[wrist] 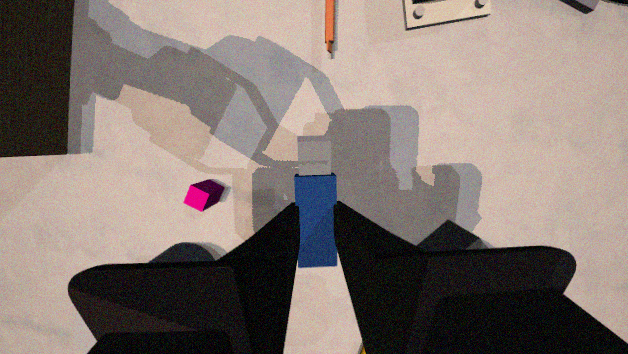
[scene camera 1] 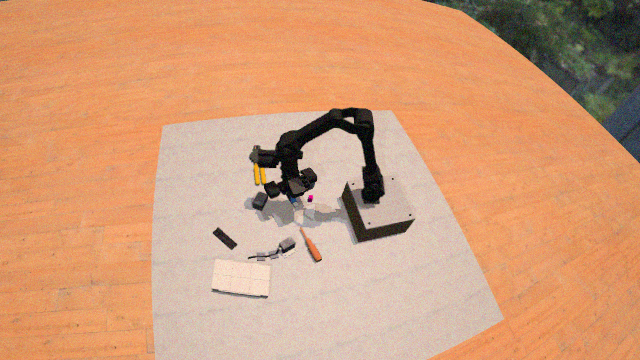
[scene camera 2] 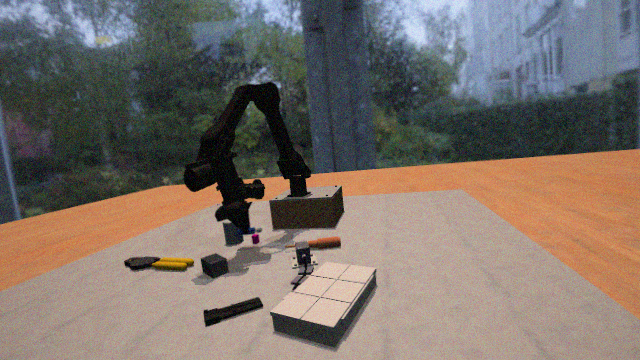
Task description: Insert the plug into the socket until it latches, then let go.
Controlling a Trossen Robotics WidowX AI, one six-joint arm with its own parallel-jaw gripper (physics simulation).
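Frame: origin at the arm's base, x left, y ahead, z down, level; centimetres.
Seen in the pictures: gripper, fingertip midpoint: [wrist: 315, 209] [scene camera 1: 292, 199] [scene camera 2: 247, 232]; arm's base, link origin: [scene camera 1: 370, 196] [scene camera 2: 299, 194].
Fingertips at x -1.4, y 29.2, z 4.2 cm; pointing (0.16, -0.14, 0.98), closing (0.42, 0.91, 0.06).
Pixels of each thing's top centre, then the offset from my fingertips to it. "spot": a spot on its surface instead.
- blue plug, top centre: [wrist: 315, 205] [scene camera 2: 249, 228] [scene camera 1: 292, 198] dx +0.5, dy -0.2, dz -1.0 cm
- socket, top centre: [scene camera 2: 302, 245] [scene camera 1: 286, 243] dx +17.7, dy +2.6, dz +1.7 cm
- orange screwdriver, top centre: [scene camera 2: 312, 237] [scene camera 1: 310, 241] dx +16.2, dy -6.0, dz +3.0 cm
- magenta block, top centre: [wrist: 196, 198] [scene camera 2: 255, 235] [scene camera 1: 310, 196] dx -3.9, dy -7.9, dz +3.7 cm
- dark cylinder, top centre: [scene camera 2: 231, 220] dx -12.0, dy -7.7, dz -0.8 cm
- dark cube, top centre: [scene camera 2: 213, 258] [scene camera 1: 260, 198] dx -1.8, dy +11.9, dz +2.7 cm
- Yellow-handled pliers, surface spot: [scene camera 2: 172, 263] spot: dx -14.1, dy +14.0, dz +4.3 cm
- black bar, top centre: [scene camera 2: 232, 305] [scene camera 1: 224, 237] dx +14.7, dy +25.0, dz +4.6 cm
- tiled box, top centre: [scene camera 2: 328, 287] [scene camera 1: 240, 277] dx +30.6, dy +18.4, dz +2.7 cm
The blue plug [scene camera 1: 293, 200] [scene camera 2: 247, 231] [wrist: 316, 225] has a pale grey metal tip, which points toward the top of the wrist view. My gripper [scene camera 1: 292, 196] [scene camera 2: 244, 230] [wrist: 315, 209] is shut on the plug's blue body, with a finger on each side, and holds it above the mat. The socket [scene camera 1: 287, 244] [scene camera 2: 303, 253] is a dark grey block on a pale plate with a short cable, apart from the plug. In the wrist view its plate [wrist: 447, 16] shows at the top edge, partly cut off; its opening cannot be made out.
An orange screwdriver [scene camera 1: 312, 247] [scene camera 2: 325, 243] [wrist: 329, 22] lies beside the socket. A magenta block [scene camera 1: 310, 198] [scene camera 2: 255, 239] [wrist: 196, 198], dark cylinder [scene camera 2: 232, 234] and dark cube [scene camera 1: 260, 201] [scene camera 2: 214, 265] stand near the gripper. Yellow-handled pliers [scene camera 2: 172, 263], black bar [scene camera 2: 233, 311] and tiled box [scene camera 1: 241, 277] lie around.
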